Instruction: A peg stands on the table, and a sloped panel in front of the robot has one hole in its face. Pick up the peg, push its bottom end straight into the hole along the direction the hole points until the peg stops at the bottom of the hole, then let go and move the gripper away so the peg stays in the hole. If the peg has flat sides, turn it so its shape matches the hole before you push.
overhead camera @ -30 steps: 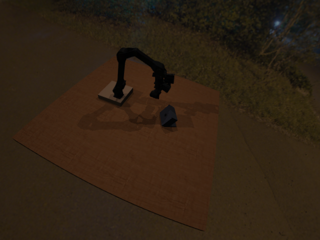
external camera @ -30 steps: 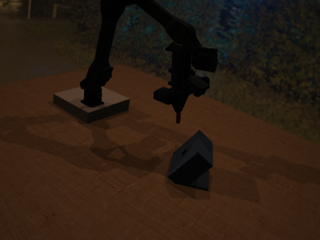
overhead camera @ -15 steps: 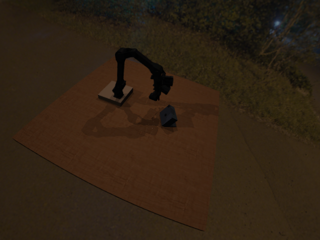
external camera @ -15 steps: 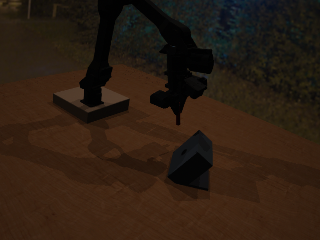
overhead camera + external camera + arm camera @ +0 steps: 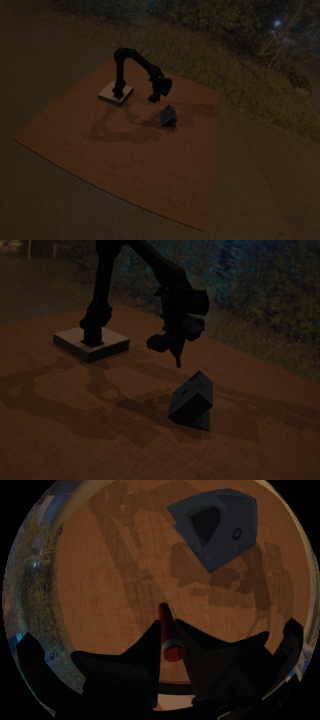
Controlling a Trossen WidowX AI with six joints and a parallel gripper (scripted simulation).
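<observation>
Right now my gripper tip is 120 mm short of the panel, 90 mm to the left of it and 60 mm above it. Round my gripper tip: peg: 10 mm to the right, 20 mm above.
</observation>
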